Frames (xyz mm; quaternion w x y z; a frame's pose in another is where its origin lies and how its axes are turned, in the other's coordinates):
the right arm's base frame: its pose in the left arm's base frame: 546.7 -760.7 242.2 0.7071 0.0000 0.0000 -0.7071
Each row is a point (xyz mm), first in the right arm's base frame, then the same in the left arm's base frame.
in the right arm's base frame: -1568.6 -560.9 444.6
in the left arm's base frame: -14.2 807.9 686.8
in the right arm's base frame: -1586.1 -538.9 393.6
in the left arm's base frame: 7.8 825.4 635.8
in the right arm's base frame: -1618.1 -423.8 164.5
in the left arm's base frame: 122.9 857.4 406.7
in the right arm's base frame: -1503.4 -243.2 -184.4
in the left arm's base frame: 303.5 742.7 57.8
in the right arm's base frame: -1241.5 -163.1 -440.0
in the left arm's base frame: 383.6 480.8 -197.8
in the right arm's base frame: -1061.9 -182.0 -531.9
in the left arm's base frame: 364.7 301.2 -289.7
